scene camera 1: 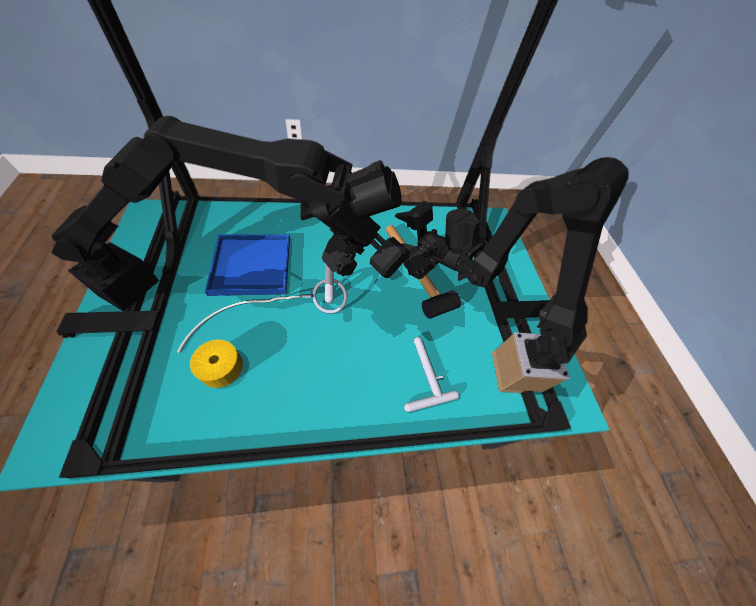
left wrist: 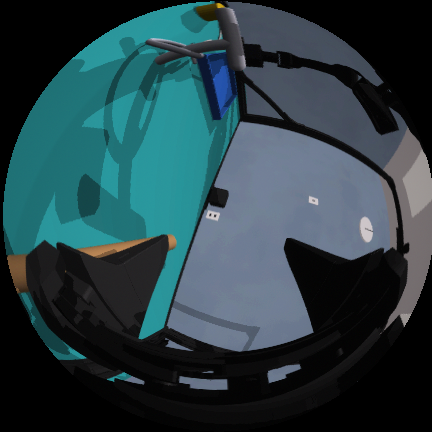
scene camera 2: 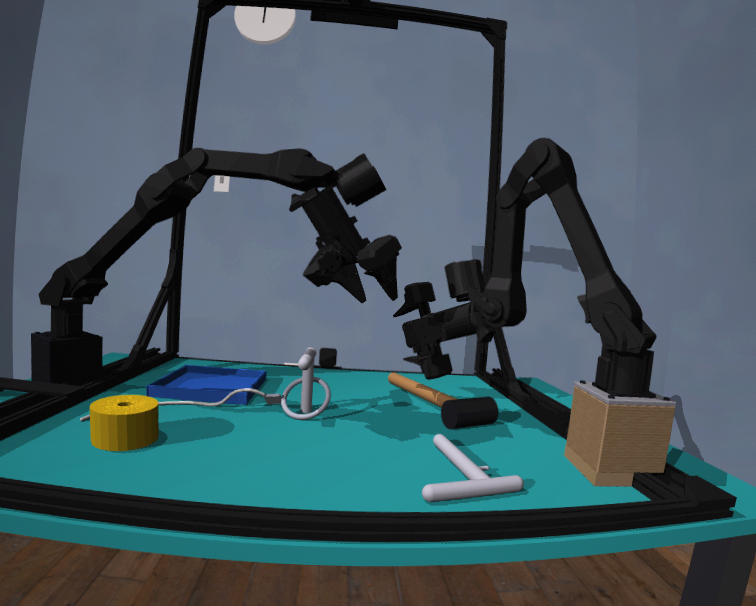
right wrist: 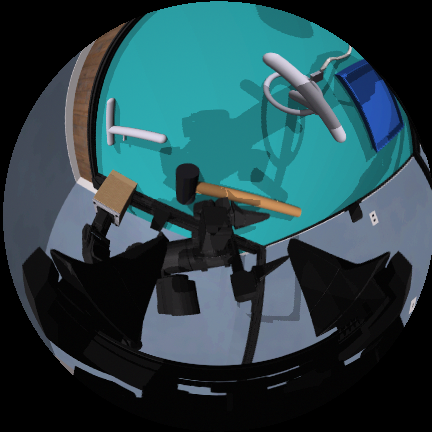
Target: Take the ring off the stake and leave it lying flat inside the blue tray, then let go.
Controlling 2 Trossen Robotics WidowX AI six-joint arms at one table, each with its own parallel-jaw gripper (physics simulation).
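Seen in the pictures: left gripper, fingertip midpoint: (scene camera 1: 398, 230) (left wrist: 228, 243) (scene camera 2: 399, 337) (right wrist: 278, 234); right gripper, fingertip midpoint: (scene camera 2: 378, 300) (right wrist: 229, 244); left arm's base, origin of the base link: (scene camera 1: 541, 354) (scene camera 2: 622, 391) (right wrist: 105, 214); right arm's base, origin of the base link: (scene camera 1: 105, 264) (left wrist: 261, 55) (scene camera 2: 66, 335).
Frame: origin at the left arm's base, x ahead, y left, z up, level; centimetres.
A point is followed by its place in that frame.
Note:
A grey ring (scene camera 1: 330, 311) {x 46.7, y -12.7, z -10.8 cm} (scene camera 2: 328, 398) {x 42.9, y -15.0, z -8.1 cm} (left wrist: 148, 41) with a pale cable-like tail hangs tilted around the post of the upright grey stake (scene camera 1: 328, 280) {x 47.2, y -14.9, z -0.5 cm} (scene camera 2: 307, 385) {x 47.1, y -16.6, z -6.6 cm} (left wrist: 230, 35) (right wrist: 300, 77) {x 47.1, y -13.2, z -0.5 cm}. The blue tray (scene camera 1: 246, 292) {x 68.2, y -16.2, z -10.6 cm} (scene camera 2: 195, 392) {x 68.2, y -16.2, z -10.1 cm} (left wrist: 212, 95) {x 60.1, y -29.2, z -10.3 cm} lies left of the stake in scene camera 1. My right gripper (scene camera 1: 364, 261) (scene camera 2: 379, 299) {x 35.5, y -16.4, z 9.4 cm} is open and empty, high above the table, right of the stake in scene camera 2. My left gripper (scene camera 2: 400, 337) {x 31.1, y -31.4, z 1.4 cm} (left wrist: 228, 243) {x 31.1, y -31.4, z 1.4 cm} is open and empty, lower and farther right, above the mallet. In scene camera 1 my right gripper partly covers it.
A mallet (scene camera 1: 441, 304) {x 18.7, y -15.2, z -6.9 cm} (scene camera 2: 470, 412) {x 18.4, y -13.8, z -8.3 cm} (right wrist: 187, 184) {x 20.7, y -16.3, z -6.9 cm} with a wooden handle lies beneath my left gripper. A T-shaped white piece (scene camera 1: 425, 366) {x 23.0, y 0.5, z -10.0 cm} (scene camera 2: 473, 487) {x 22.2, y 9.2, z -10.1 cm} (right wrist: 140, 133) {x 23.5, y -1.7, z -9.9 cm} lies nearer the front. A yellow cylinder (scene camera 1: 215, 362) {x 69.8, y 2.9, z -9.7 cm} (scene camera 2: 124, 422) {x 66.5, y 7.0, z -7.8 cm} stands at the front left. A black frame borders the table.

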